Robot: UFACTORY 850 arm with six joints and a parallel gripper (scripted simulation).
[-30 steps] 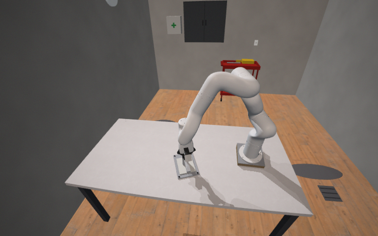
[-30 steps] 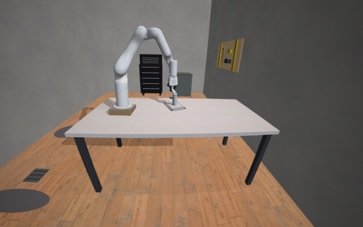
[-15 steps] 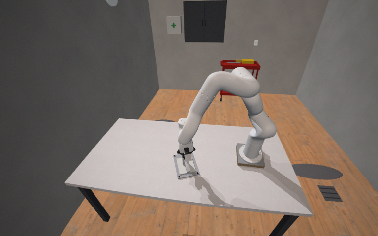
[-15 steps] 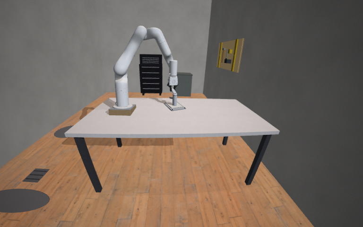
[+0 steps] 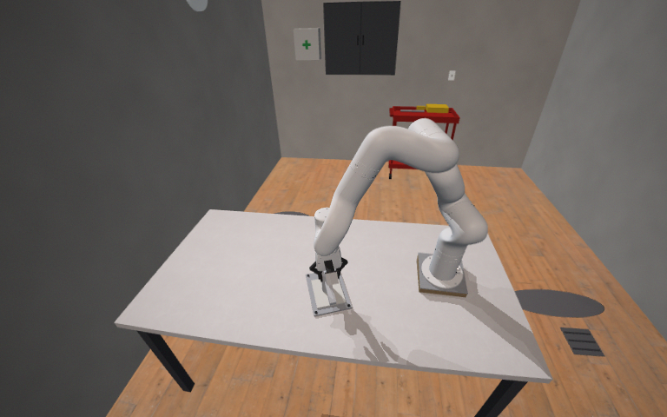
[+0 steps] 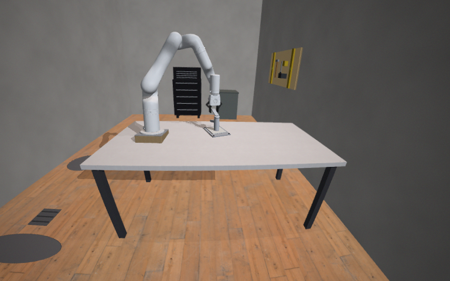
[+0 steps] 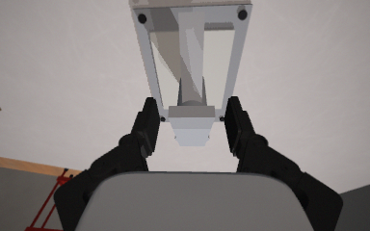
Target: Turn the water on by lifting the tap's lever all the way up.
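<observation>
The flat lever lies 2 cm ahead of my hand, 4 cm to the right of it and 2 cm below it. Also, from my hand: base plate 3 cm ahead, 6 cm to the right, 17 cm below.
</observation>
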